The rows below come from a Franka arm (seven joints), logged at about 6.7 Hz.
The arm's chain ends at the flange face. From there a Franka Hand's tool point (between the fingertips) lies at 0.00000 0.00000 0.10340 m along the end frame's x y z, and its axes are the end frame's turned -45 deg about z.
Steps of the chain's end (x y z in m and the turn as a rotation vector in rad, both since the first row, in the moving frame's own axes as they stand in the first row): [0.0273 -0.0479 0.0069 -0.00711 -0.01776 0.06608]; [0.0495 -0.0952 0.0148 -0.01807 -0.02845 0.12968]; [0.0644 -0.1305 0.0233 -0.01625 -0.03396 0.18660]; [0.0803 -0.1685 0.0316 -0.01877 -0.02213 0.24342]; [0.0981 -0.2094 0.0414 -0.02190 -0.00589 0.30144]
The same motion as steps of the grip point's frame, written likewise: [0.0514 -0.0154 0.0069 0.00753 -0.01759 0.06608]; [0.0990 -0.0333 0.0147 0.00734 -0.03289 0.12968]; [0.1343 -0.0484 0.0232 0.01252 -0.03550 0.18660]; [0.1730 -0.0630 0.0316 0.00238 -0.02892 0.24342]; [0.2153 -0.0779 0.0414 -0.01132 -0.01965 0.30144]
